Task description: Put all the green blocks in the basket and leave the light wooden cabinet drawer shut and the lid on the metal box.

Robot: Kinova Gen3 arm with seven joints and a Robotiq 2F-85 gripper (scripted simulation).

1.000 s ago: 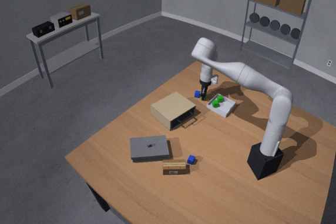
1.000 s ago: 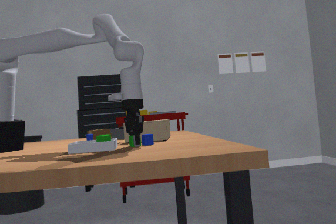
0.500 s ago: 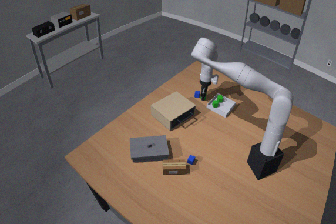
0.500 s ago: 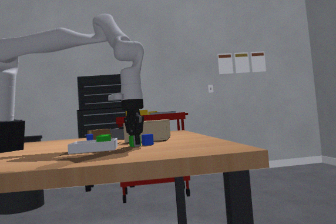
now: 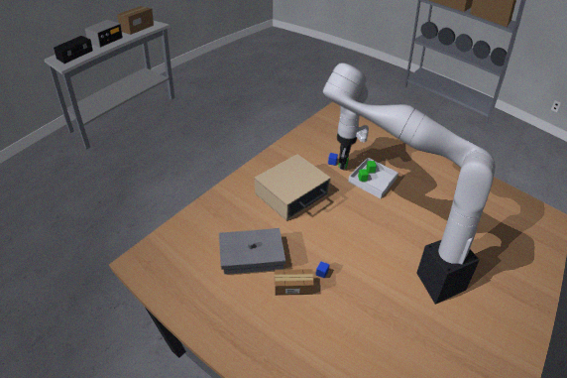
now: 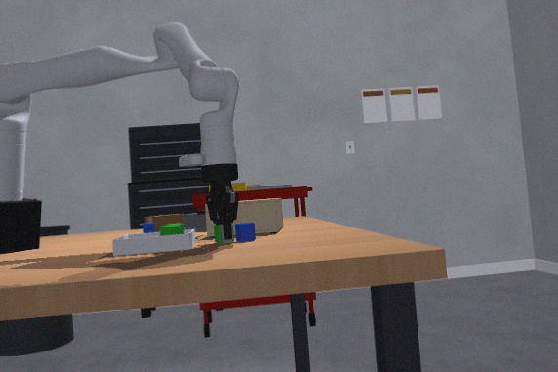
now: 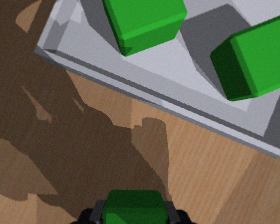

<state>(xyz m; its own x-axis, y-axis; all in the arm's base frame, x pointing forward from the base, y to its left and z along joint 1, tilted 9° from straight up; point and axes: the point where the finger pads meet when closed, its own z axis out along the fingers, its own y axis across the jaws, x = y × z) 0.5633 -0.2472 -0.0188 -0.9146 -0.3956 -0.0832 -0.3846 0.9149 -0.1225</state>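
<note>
The white basket lies 140 mm behind my hand, 10 mm to the right of it and 10 mm below it. From my hand the other things lie so: drawer: 250 mm to the left, 30 mm ahead, 20 mm above; metal box: 550 mm to the left, 30 mm behind; light wooden cabinet: 250 mm to the left, 40 mm ahead, 20 mm above.
</note>
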